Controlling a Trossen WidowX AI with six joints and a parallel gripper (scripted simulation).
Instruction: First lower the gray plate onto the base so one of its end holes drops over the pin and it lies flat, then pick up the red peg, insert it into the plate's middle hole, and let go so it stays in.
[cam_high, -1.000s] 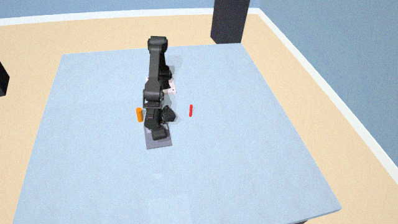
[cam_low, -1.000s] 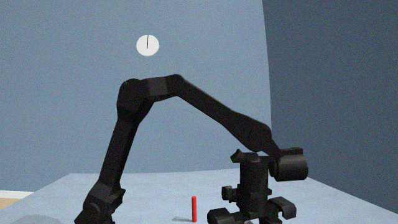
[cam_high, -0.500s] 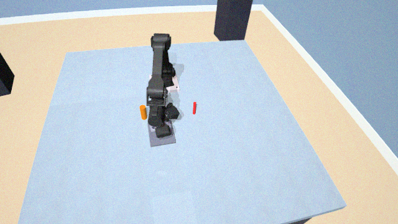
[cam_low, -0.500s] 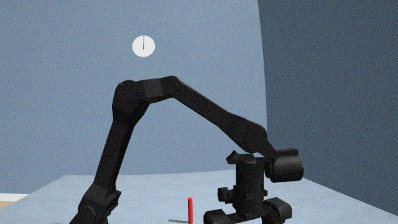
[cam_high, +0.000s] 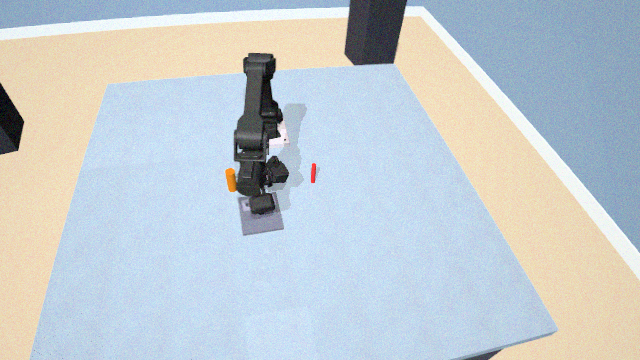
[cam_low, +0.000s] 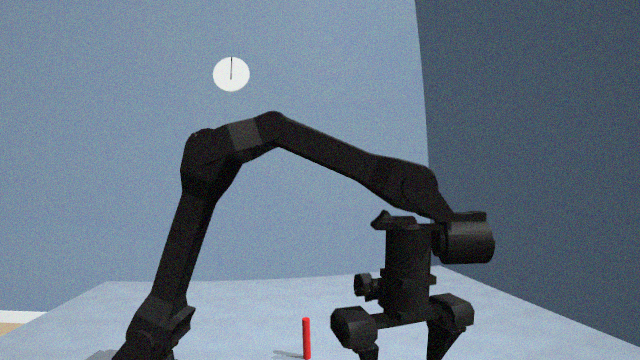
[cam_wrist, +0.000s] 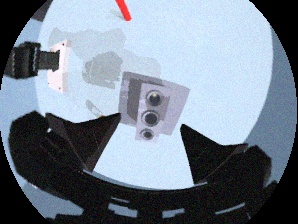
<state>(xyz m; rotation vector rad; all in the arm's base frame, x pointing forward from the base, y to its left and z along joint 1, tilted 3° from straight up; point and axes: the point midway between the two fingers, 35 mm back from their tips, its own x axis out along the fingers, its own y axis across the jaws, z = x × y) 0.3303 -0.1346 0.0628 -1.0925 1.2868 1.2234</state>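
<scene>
Now: gripper tip 2 cm above the plate. The rest, counted from my gripper tip: gray square base 2 cm to the left, 6 cm below.
</scene>
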